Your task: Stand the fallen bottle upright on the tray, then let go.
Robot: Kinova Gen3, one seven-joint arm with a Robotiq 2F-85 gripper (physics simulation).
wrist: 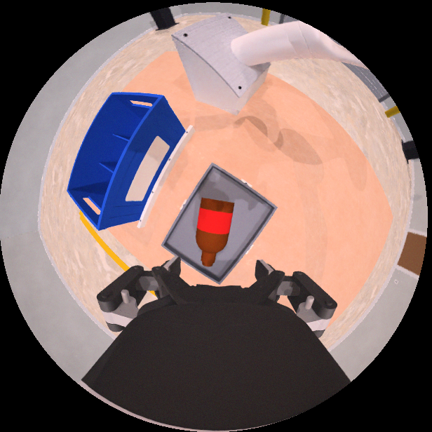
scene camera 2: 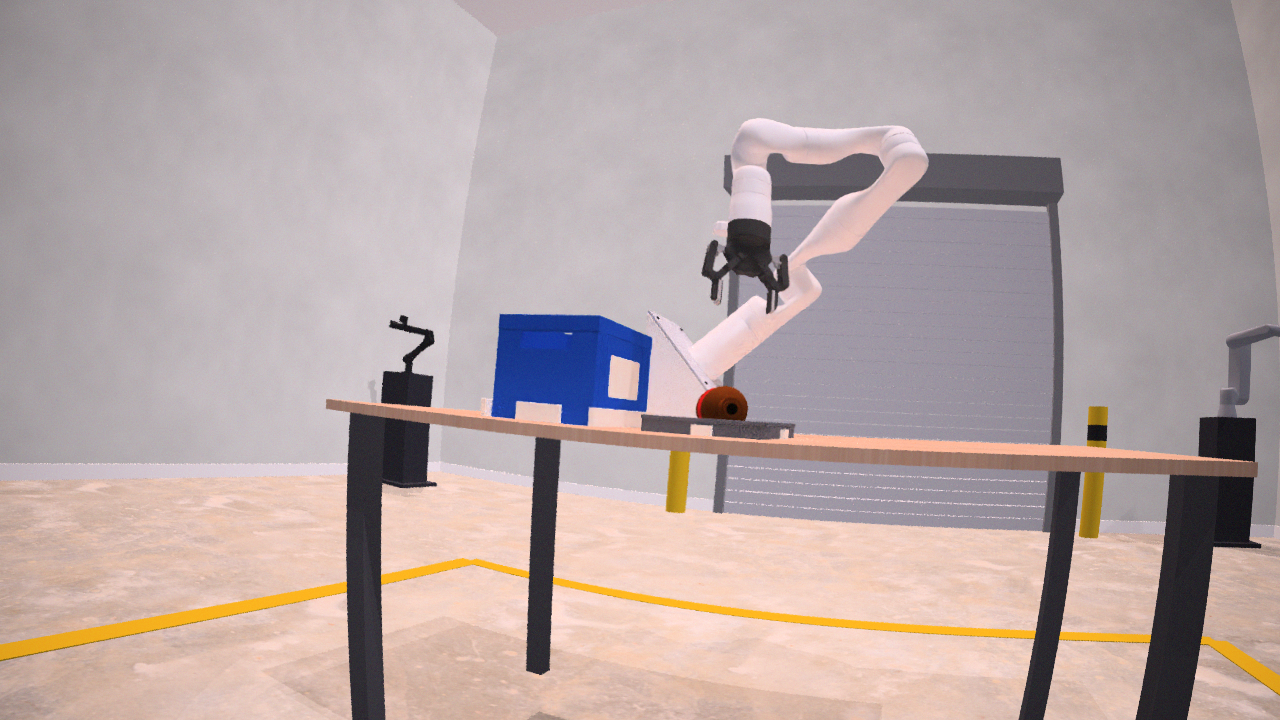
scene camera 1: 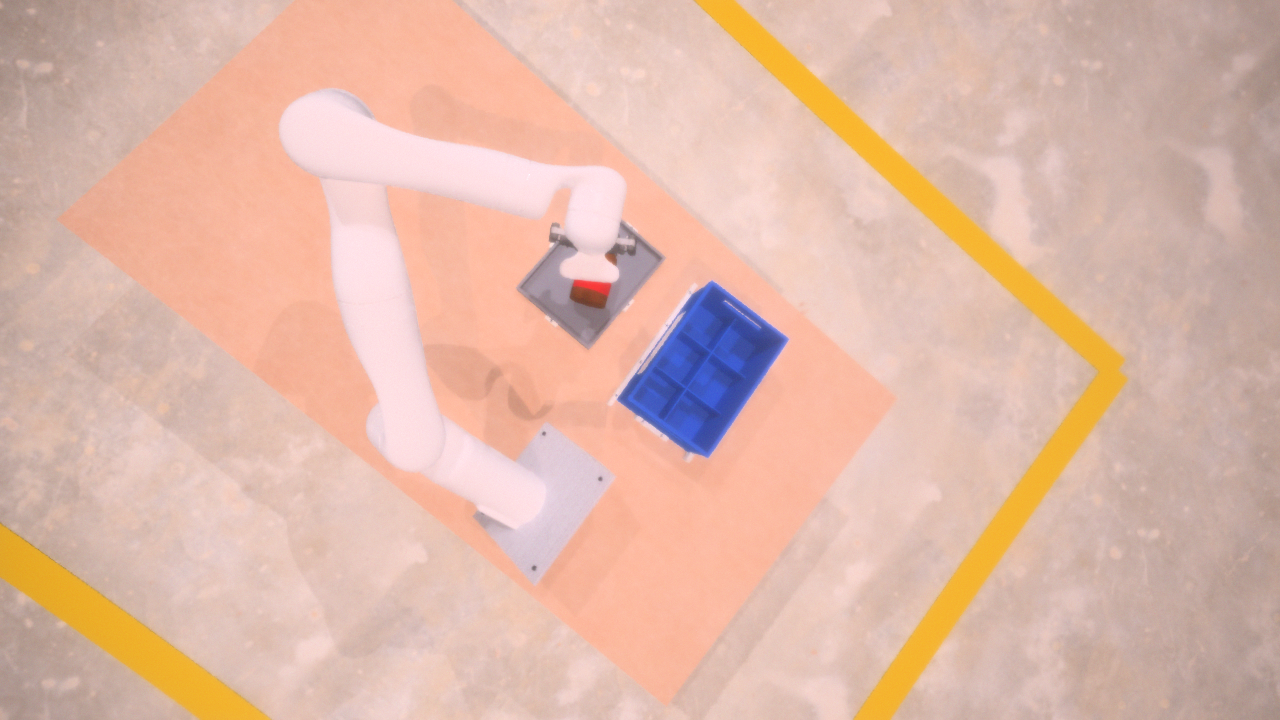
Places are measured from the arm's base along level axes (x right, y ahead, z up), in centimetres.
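Where they show: gripper, fingertip midpoint: (scene camera 2: 743, 308); arm's base, link origin: (scene camera 2: 701, 364) (scene camera 1: 524, 499).
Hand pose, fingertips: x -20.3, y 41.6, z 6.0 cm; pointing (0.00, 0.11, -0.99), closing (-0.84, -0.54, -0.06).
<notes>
Things, the pixels of their top centre, and the offset from my fingertips. Level surfaces: height alone.
- brown bottle, top centre: (scene camera 2: 725, 386) (scene camera 1: 599, 262) dz -12.8, dx +1.9, dy +1.4 cm
- blue crate, top centre: (scene camera 2: 580, 326) (scene camera 1: 710, 368) dz -3.2, dx +30.7, dy -1.9 cm
- wooden table, surface height: dz -20.9 cm
A brown bottle (scene camera 1: 591, 293) (scene camera 2: 723, 403) (wrist: 214, 227) with a red label lies on its side on the grey tray (scene camera 1: 588, 342) (scene camera 2: 666, 424) (wrist: 188, 212). In the wrist view its neck points toward my gripper. In scene camera 1 the arm hides part of the bottle. My gripper (scene camera 2: 743, 302) (wrist: 217, 266) is open and empty, fingers pointing down. It hangs well above the tray and the bottle, touching neither. In scene camera 1 the arm's wrist covers the space between the fingers.
A blue crate (scene camera 1: 748, 410) (scene camera 2: 546, 371) (wrist: 107, 172) with compartments stands beside the tray on the wooden table (scene camera 1: 760, 537) (scene camera 2: 939, 452) (wrist: 345, 200). The arm's grey base plate (scene camera 1: 572, 501) (wrist: 210, 45) is mounted near the table's edge.
</notes>
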